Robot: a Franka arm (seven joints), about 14 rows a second.
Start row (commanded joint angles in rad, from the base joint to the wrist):
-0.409 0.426 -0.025 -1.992 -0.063 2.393 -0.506
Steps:
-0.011 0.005 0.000 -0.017 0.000 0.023 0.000
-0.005 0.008 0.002 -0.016 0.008 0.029 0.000
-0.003 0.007 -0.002 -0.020 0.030 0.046 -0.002
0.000 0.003 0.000 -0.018 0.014 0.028 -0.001
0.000 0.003 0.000 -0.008 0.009 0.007 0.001
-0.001 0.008 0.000 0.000 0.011 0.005 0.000
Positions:
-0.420 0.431 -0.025 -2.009 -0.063 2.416 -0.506
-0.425 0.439 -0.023 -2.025 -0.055 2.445 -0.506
-0.428 0.446 -0.025 -2.045 -0.025 2.491 -0.508
-0.428 0.449 -0.025 -2.063 -0.011 2.519 -0.509
-0.428 0.452 -0.025 -2.071 -0.002 2.526 -0.508
-0.429 0.460 -0.025 -2.071 0.009 2.531 -0.508

